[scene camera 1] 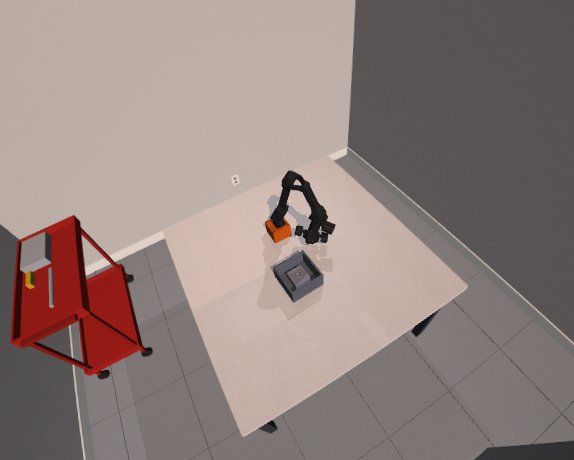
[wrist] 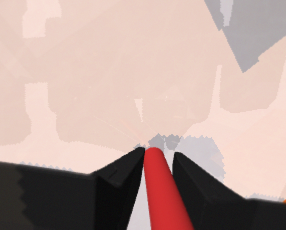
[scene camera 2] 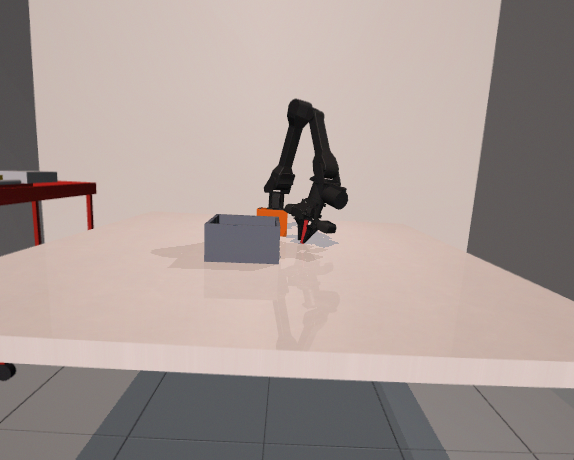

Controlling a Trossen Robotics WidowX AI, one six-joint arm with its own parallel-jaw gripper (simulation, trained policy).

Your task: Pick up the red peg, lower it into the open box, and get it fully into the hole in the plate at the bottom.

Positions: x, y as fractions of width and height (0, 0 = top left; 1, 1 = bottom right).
grey box: scene camera 1 0.53, 0.56; scene camera 2 0.40, 0.52; not seen in the wrist view (out of frame)
